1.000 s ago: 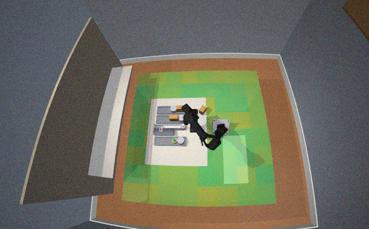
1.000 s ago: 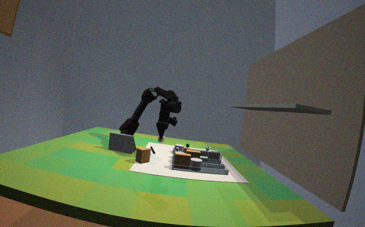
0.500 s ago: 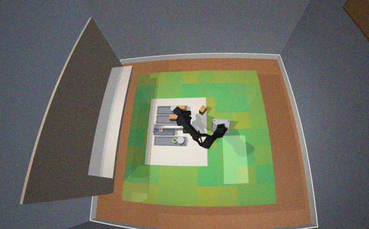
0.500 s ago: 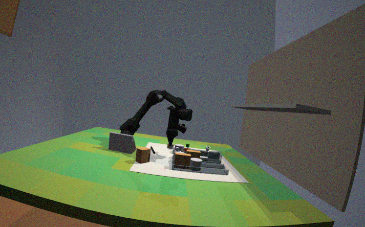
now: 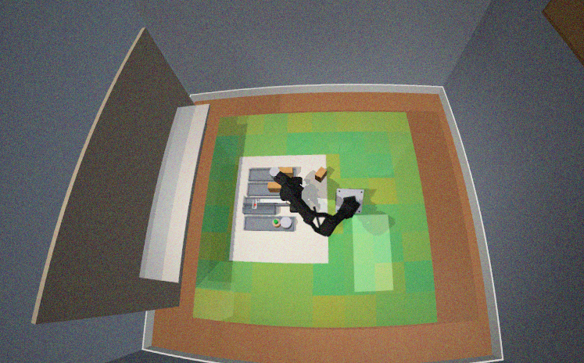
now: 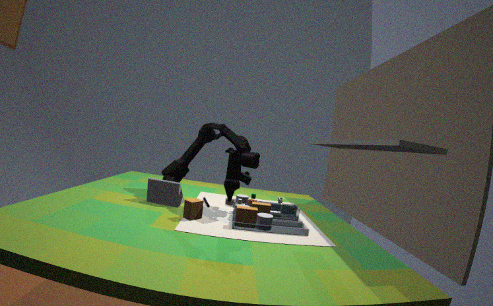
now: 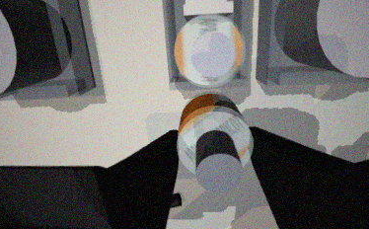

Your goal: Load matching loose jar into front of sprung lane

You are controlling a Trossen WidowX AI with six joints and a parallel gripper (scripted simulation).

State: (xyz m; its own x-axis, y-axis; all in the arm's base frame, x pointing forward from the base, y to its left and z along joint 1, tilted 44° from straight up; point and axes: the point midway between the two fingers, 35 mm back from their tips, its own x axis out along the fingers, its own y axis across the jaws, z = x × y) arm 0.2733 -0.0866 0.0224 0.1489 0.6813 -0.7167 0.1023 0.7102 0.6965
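Now: gripper tip 11 cm short of the white mat, 5 cm above it and 1 cm to the right of it. Round my gripper tip: black rod (11 cm to the left, 10 cm behind, 5 cm below); shelf (55 cm ahead, 32 cm above, 4 cm to the right); brown box (15 cm behind, 14 cm to the right, 2 cm below).
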